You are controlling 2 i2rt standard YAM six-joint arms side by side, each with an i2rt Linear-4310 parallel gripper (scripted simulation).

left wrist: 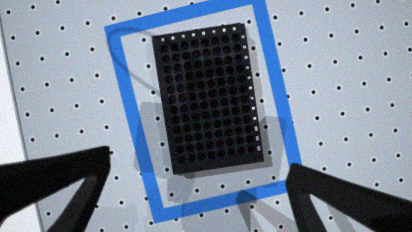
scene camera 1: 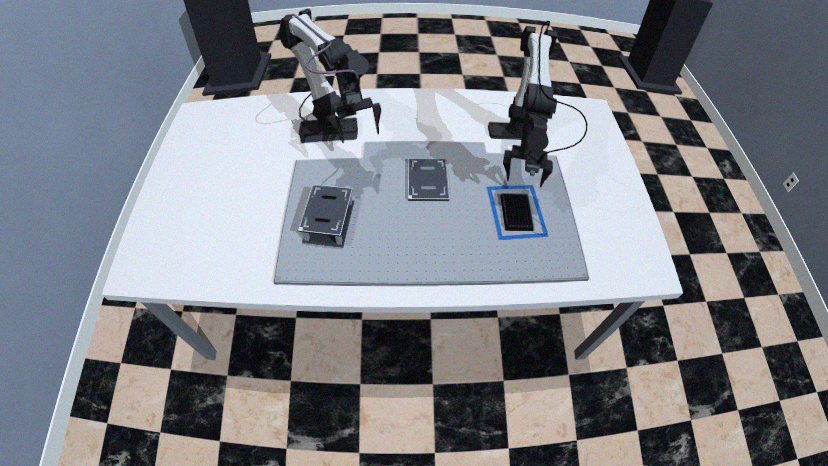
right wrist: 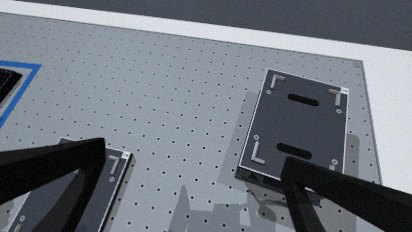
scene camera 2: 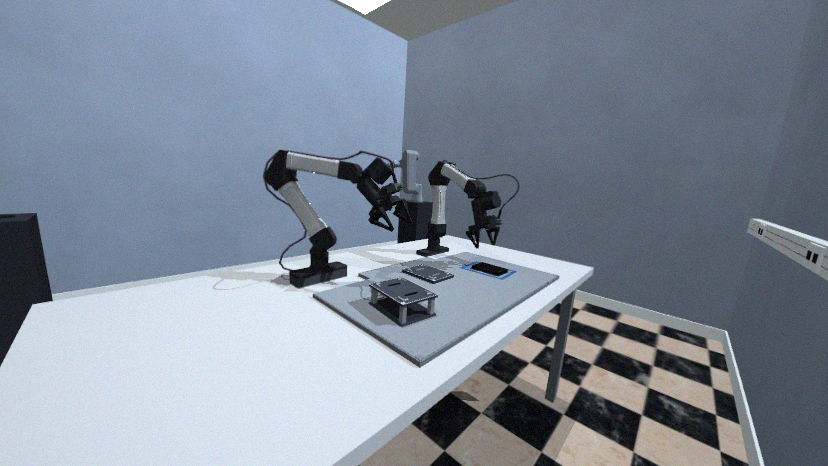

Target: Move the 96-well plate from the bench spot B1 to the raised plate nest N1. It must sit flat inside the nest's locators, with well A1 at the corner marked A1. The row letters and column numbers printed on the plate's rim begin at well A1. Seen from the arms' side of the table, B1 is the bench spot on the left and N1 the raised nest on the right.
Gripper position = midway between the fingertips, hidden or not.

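My left gripper shows at (left wrist: 201,165), and you'd find my right gripper at (scene camera 2: 402,226) and again at (right wrist: 197,158). There's also a 96-well plate, which I can see at (scene camera 1: 512,204) as well as at (left wrist: 210,118).
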